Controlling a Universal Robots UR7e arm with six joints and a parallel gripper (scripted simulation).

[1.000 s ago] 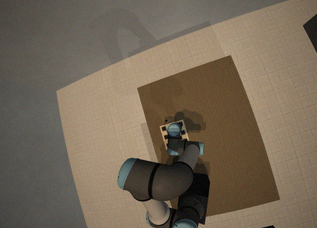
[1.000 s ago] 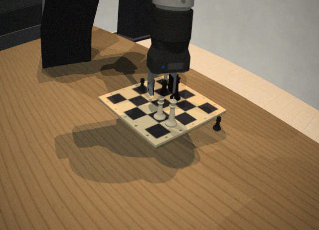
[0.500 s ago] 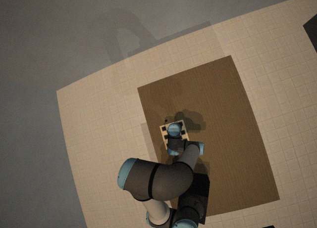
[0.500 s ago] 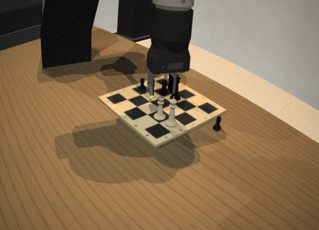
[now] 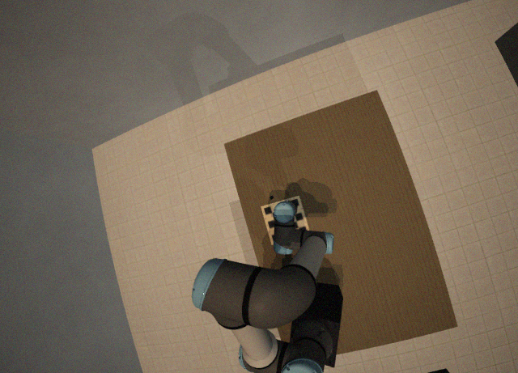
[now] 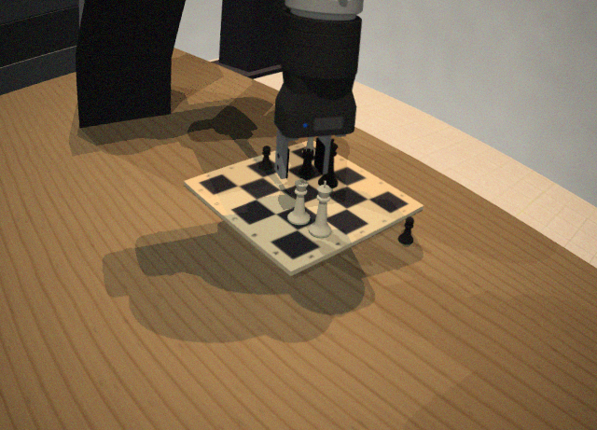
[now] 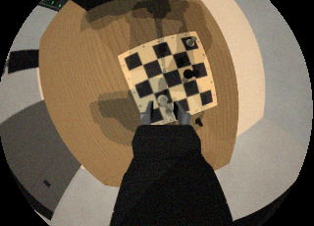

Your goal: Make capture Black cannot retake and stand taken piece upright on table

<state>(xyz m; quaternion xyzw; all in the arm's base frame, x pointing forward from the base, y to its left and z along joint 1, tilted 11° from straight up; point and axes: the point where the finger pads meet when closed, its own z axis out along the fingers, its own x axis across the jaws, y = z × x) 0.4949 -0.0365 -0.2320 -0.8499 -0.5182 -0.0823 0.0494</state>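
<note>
The white queen is 50 mm below my hand. Round my hand: white king: 50 mm below, 30 mm ahead; chessboard: 80 mm below, 50 mm to the left, 30 mm behind; tall black piece: 90 mm to the left, 50 mm below, 30 mm behind.
</note>
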